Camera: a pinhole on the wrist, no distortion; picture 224 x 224 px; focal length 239.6 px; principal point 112.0 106.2 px. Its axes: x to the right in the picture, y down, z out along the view. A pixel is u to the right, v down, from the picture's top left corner.
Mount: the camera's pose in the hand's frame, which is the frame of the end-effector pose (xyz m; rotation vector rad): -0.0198 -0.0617 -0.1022 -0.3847 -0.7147 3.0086
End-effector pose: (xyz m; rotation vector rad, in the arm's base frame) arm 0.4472 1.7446 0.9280 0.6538 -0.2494 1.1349
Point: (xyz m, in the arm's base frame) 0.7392 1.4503 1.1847
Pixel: 28 77
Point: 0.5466 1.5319 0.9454
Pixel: 131 64
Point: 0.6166 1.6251 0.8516
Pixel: 103 194
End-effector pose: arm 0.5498 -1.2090 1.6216 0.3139 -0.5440 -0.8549
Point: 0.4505 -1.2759 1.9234
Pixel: outside the picture
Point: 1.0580 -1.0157 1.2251
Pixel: behind the camera
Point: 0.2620 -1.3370 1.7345
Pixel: 49 85
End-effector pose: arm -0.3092 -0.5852 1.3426 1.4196 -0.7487 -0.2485
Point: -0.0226 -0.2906 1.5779
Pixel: behind the camera
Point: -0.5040 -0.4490 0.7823
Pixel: outside the picture
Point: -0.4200 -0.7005 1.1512
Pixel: 100 87
